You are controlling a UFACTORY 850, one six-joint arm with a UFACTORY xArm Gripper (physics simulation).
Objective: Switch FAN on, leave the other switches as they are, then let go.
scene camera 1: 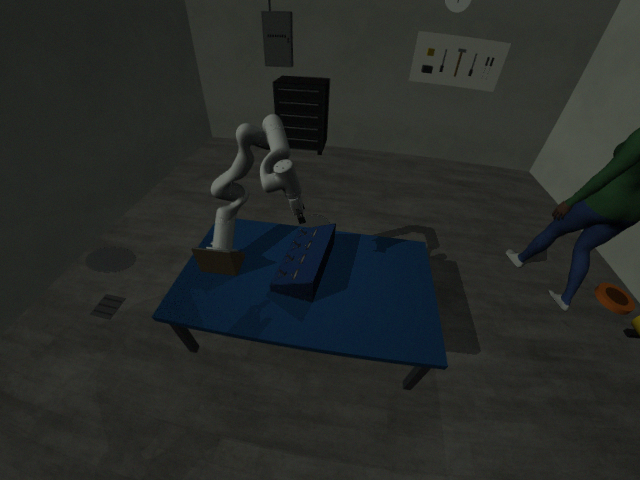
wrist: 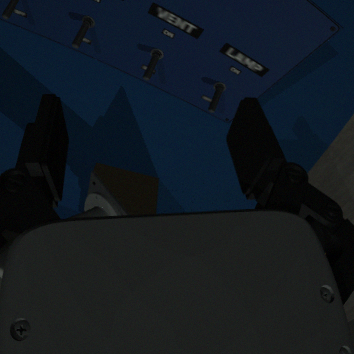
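Observation:
The blue switch box [scene camera 1: 316, 253] [wrist: 280, 30] stands on the blue table with its sloped panel up. In the wrist view, the VENT label [wrist: 176, 20] and LAMP label [wrist: 244, 59] are readable; the FAN label is outside the view. By the row's order, the FAN lever [wrist: 83, 32] is left of the VENT lever [wrist: 153, 65] and LAMP lever [wrist: 216, 97], and the PUMP lever [wrist: 10, 9] is at the upper left. All four lean away from the label side. My gripper [scene camera 1: 301, 219] [wrist: 151, 115] is open and empty, above the box's far end, touching no lever.
The arm's base is fixed by a brown block [scene camera 1: 217, 261] [wrist: 132, 189] on the table [scene camera 1: 372, 310], left of the box. A dark drawer cabinet [scene camera 1: 301, 84] stands behind the arm. A person in a green top [scene camera 1: 612, 191] is at the right, away from the table.

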